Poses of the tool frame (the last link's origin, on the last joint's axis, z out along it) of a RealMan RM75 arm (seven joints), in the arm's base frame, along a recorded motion.
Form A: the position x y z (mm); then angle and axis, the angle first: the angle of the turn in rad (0 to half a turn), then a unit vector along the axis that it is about.
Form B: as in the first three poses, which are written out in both.
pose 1, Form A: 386, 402, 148, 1.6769, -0.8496, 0.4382, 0.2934
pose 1, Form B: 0.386, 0.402, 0.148, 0.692, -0.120, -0.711, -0.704, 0.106, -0.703
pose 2, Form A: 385, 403, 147, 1.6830, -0.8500, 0.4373, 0.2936
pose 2, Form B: 0.385, 0.403, 0.147, 0.691, -0.122, -0.712, -0.705, 0.101, -0.702
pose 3, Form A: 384, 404, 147, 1.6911, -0.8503, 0.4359, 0.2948
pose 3, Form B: 0.384, 0.404, 0.147, 0.690, -0.122, -0.714, -0.708, 0.093, -0.700
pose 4, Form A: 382, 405, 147, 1.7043, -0.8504, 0.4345, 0.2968
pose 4, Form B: 0.382, 0.405, 0.147, 0.686, -0.125, -0.717, -0.713, 0.081, -0.697
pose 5, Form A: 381, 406, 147, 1.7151, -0.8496, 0.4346, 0.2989
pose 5, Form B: 0.381, 0.406, 0.147, 0.682, -0.127, -0.721, -0.718, 0.072, -0.692
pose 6, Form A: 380, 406, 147, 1.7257, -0.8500, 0.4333, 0.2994
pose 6, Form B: 0.380, 0.406, 0.147, 0.680, -0.129, -0.722, -0.721, 0.062, -0.690
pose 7, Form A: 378, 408, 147, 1.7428, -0.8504, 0.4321, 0.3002
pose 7, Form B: 0.378, 0.408, 0.147, 0.676, -0.135, -0.725, -0.726, 0.048, -0.686
